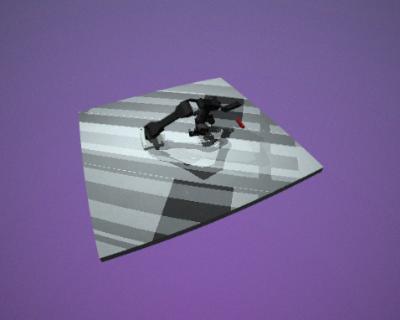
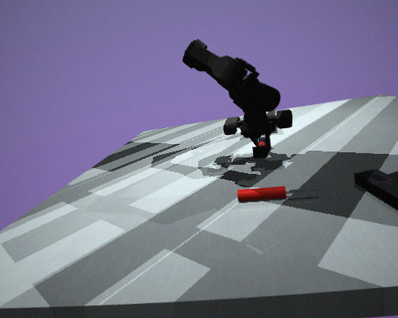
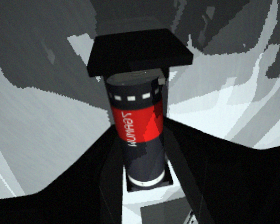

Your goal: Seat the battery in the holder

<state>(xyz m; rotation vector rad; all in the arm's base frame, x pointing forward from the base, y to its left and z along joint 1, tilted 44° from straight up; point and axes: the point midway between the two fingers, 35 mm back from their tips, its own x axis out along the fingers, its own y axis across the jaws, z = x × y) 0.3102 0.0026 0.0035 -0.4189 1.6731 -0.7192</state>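
My gripper tip is now 10 mm below the battery. From my gripper tip the other things lie so: red-handled screwdriver: 310 mm ahead, 50 mm to the left, 10 mm below; then flat black box: 330 mm ahead, 230 mm to the left.
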